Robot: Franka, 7 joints.
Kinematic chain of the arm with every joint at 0, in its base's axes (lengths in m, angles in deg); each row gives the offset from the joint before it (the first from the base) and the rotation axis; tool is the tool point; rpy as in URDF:
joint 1: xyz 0 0 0.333 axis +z
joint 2: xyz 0 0 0 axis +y
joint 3: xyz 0 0 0.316 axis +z
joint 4: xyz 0.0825 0 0 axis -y
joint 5: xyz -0.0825 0 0.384 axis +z
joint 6: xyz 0 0 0 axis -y
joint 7: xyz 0.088 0 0 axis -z
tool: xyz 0 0 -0.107 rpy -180 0 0
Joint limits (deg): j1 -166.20..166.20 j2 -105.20..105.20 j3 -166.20..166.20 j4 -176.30..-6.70 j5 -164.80..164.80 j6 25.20..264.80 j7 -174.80..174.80
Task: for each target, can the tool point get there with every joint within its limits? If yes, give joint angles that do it. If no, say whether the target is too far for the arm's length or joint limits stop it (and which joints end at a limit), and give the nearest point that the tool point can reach.
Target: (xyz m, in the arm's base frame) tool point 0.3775 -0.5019 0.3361
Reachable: yes | joints -5.77 69.81 -87.43 -80.49 63.18 54.54 135.42
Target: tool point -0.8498 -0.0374 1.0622
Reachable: no: too far | nearest point -0.6507 -0.0286 0.8914 | short by 0.263 m
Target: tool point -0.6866 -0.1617 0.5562
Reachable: yes | joints 48.61 -77.19 76.75 -78.38 -2.43 228.93 -78.17
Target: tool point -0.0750 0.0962 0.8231
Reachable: yes | joints -1.21 -70.35 14.68 -93.91 -7.89 43.70 100.58
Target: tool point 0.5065 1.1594 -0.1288
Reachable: no: too far | nearest point 0.3226 0.7385 0.0389 | short by 0.489 m
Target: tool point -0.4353 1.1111 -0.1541
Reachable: no: too far | nearest point -0.2897 0.7395 0.0088 | short by 0.431 m
